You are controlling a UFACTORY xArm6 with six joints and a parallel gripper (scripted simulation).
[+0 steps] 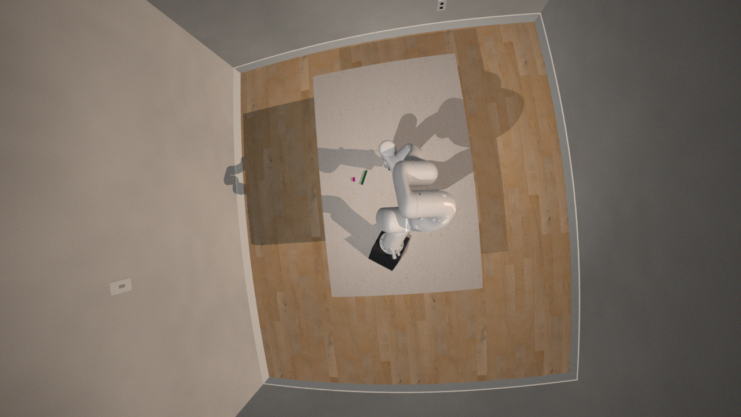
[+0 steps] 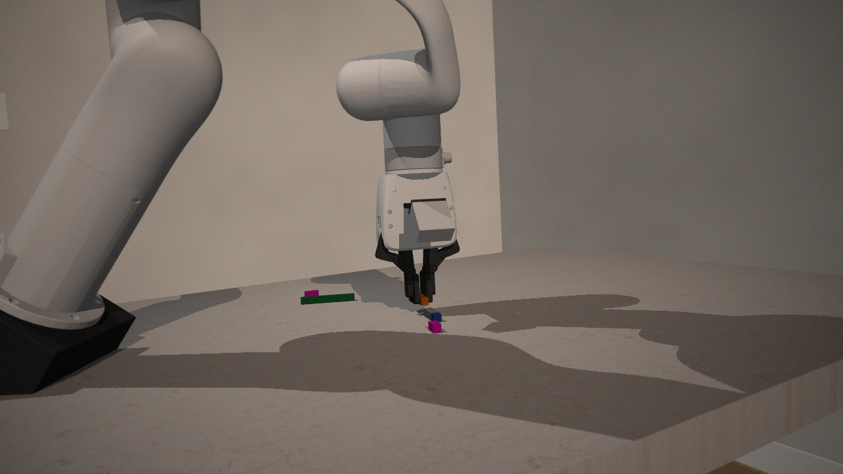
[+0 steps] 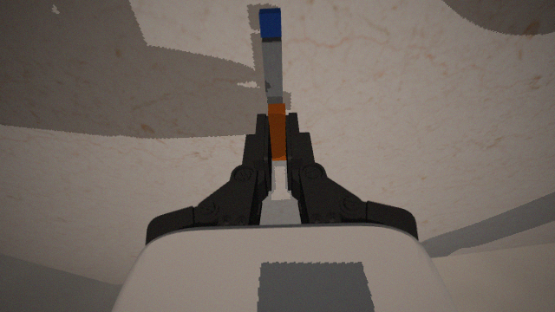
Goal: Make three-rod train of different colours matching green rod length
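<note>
Now: hand 20 mm above the orange rod. Also, from my hand: green rod 30 mm behind, 170 mm to the left, 30 mm below; then grey rod 20 mm behind, 30 mm to the right, 30 mm below; then blue rod 30 mm behind, 50 mm to the right, 30 mm below.
</note>
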